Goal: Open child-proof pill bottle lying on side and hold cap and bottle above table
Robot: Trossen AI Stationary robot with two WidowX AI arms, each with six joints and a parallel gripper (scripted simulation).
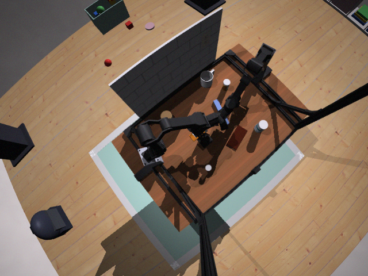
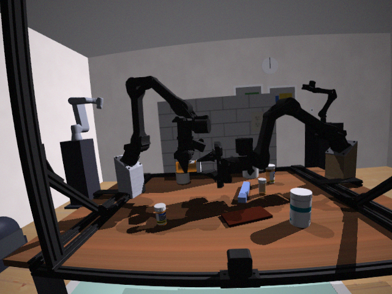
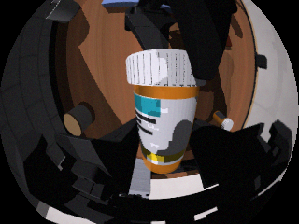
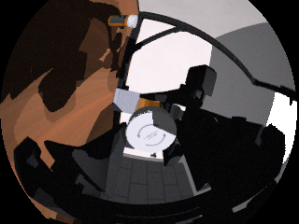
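Now: right hand 1 cm short of the white cap and 3 cm to the right of it. Also, from my right hand: blue bar (3 cm ahead, 16 cm to the right, 13 cm below); then orange pill bottle (2 cm ahead, 7 cm to the left, 1 cm above); then dark red flat block (16 cm behind, 12 cm to the right, 14 cm below).
Now: left hand 1 cm short of the orange pill bottle, 1 cm to the left of it and 1 cm above it. Also, from my left hand: white cap: 5 cm to the right, 1 cm below; then blue bar: 2 cm ahead, 24 cm to the right, 14 cm below; then tan-lidded jar: 23 cm ahead, 5 cm to the left, 12 cm below.
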